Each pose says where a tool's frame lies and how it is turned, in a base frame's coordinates. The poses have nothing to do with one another.
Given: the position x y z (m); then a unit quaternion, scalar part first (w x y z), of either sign.
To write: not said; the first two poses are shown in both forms.
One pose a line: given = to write
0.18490 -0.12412 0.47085 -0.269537 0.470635 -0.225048 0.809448 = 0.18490 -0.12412 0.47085 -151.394 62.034 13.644
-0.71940 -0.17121 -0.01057 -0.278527 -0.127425 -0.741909 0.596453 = -0.71940 -0.17121 -0.01057 -147.310 15.146 97.940
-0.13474 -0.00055 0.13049 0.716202 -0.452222 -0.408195 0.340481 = -0.13474 -0.00055 0.13049 15.244 -63.208 -55.124
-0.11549 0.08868 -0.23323 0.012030 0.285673 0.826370 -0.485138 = -0.11549 0.08868 -0.23323 -149.956 -14.910 123.190
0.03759 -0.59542 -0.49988 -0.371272 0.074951 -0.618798 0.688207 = 0.03759 -0.59542 -0.49988 -149.606 34.239 74.355
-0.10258 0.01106 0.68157 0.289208 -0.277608 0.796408 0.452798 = -0.10258 0.01106 0.68157 133.943 12.079 -115.609
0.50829 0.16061 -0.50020 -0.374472 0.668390 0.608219 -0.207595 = 0.50829 0.16061 -0.50020 -75.183 -47.141 -158.612
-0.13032 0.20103 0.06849 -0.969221 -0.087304 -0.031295 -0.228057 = -0.13032 0.20103 0.06849 26.029 5.767 8.960
